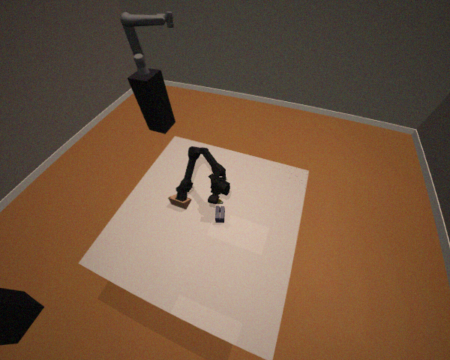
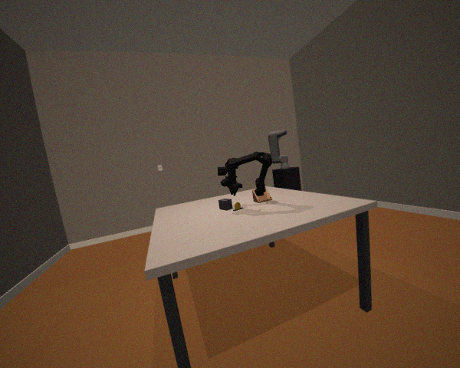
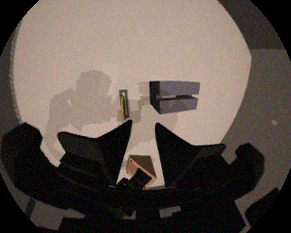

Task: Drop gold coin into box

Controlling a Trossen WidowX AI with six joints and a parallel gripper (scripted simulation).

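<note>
Right now my gripper tip is 1 cm past the gold coin, 3 cm to the right of it and 8 cm above it.
</note>
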